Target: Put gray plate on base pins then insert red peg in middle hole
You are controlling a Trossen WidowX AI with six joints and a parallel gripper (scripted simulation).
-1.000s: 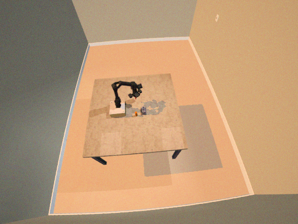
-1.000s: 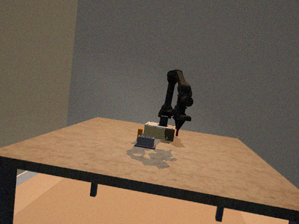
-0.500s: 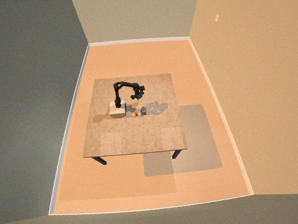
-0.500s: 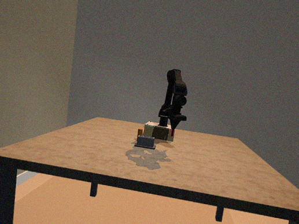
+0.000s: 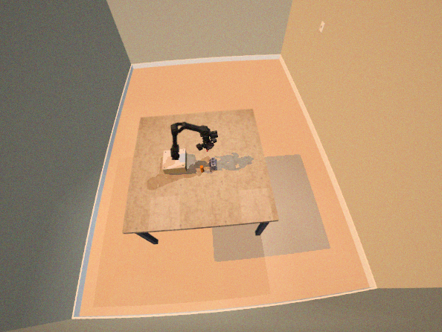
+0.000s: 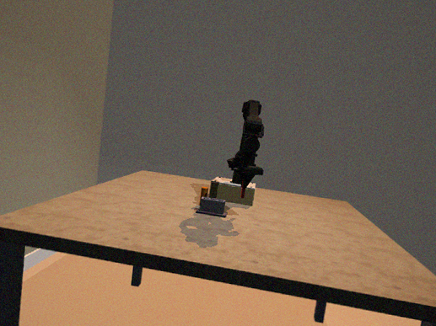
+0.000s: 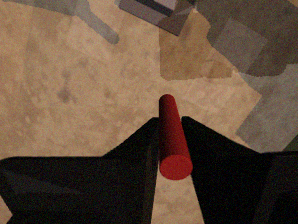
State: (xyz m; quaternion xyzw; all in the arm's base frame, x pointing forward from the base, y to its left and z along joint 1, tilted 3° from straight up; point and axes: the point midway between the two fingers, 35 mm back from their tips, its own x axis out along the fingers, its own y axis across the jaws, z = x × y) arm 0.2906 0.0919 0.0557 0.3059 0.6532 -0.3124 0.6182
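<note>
Right now my gripper tip is 60 mm short of the gray plate, 100 mm to the left of it and 70 mm above it. From my gripper tip the other things lie so: red peg (right at my gripper tip); base (60 mm ahead, 100 mm to the right, 110 mm below); short orange cylinder (30 mm behind, 180 mm to the right, 70 mm below).
</note>
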